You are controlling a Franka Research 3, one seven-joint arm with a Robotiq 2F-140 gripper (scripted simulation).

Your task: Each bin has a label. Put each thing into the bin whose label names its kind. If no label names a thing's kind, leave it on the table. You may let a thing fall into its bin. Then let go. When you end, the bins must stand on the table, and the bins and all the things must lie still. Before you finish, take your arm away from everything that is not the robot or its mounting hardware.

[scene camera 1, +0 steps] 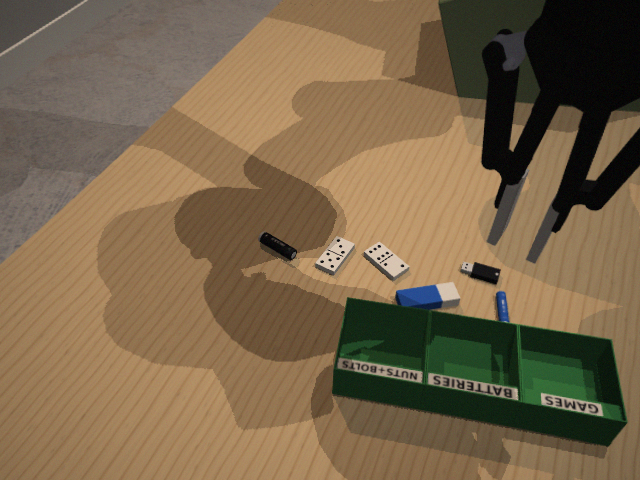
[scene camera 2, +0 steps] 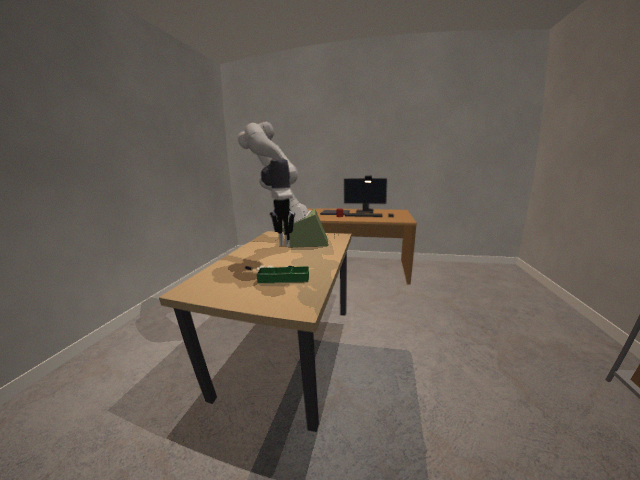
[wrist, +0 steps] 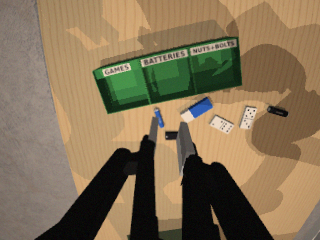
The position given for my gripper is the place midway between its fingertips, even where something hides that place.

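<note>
My gripper (scene camera 1: 516, 242) is there in scene camera 1, and it's visible in the wrist view (wrist: 167, 129) too. As for the things, there's an eraser (scene camera 1: 444, 295), a domino (scene camera 1: 390, 264) and a domino (scene camera 1: 330, 261). Then I see a green bin (scene camera 1: 383, 349), and you'd find that bin in scene camera 2 (scene camera 2: 281, 274) and in the wrist view (wrist: 173, 78) as well.
</note>
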